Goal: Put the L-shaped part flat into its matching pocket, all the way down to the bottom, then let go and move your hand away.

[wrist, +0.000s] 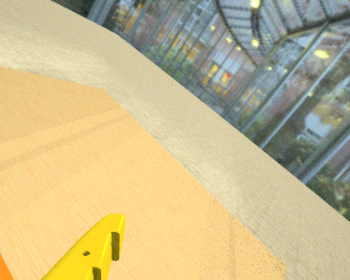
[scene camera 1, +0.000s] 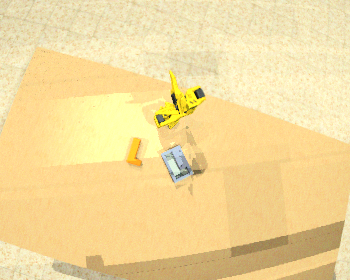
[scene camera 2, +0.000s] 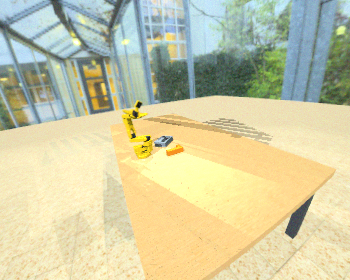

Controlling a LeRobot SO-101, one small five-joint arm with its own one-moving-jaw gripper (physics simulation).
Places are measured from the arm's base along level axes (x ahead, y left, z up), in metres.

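Pixels of known places: end effector, tool point: (wrist: 123,231) (scene camera 1: 157,112) (scene camera 2: 146,113); arm's base, origin of the base link: (scene camera 1: 165,122) (scene camera 2: 146,154).
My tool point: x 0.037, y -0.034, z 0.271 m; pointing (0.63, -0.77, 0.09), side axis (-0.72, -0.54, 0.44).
Note:
For each thing: its middle in the pictures, then the offset to it from my tool point. Level surfaces: height alone.
- orange L-shaped part, body centre: (scene camera 1: 137,151) (scene camera 2: 173,150) dx +0.131, dy -0.050, dz -0.256 m
- grey-blue pocket block, body centre: (scene camera 1: 176,163) (scene camera 2: 163,140) dx +0.134, dy +0.133, dz -0.253 m
- wooden table, its level: dz -0.271 m
The orange L-shaped part (scene camera 1: 134,152) (scene camera 2: 175,150) lies flat on the table, apart from the grey-blue pocket block (scene camera 1: 187,174) (scene camera 2: 159,144). In the wrist view a sliver of orange (wrist: 3,271) shows at the lower left corner. The block lies beside the part with its pale recess facing up. My yellow gripper (scene camera 1: 165,92) (scene camera 2: 136,114) is raised above the table near its edge, away from both the part and the block. It is fully open and empty. In the wrist view one notched jaw (wrist: 116,222) shows; the moving jaw is out of the picture.
The wooden table (scene camera 1: 75,210) (scene camera 2: 200,225) (wrist: 60,190) carries the arm's base, close to its edge. Shadows fall beside the block. Stone-coloured floor lies beyond the table edge. A glasshouse with windows and greenery stands in the background.

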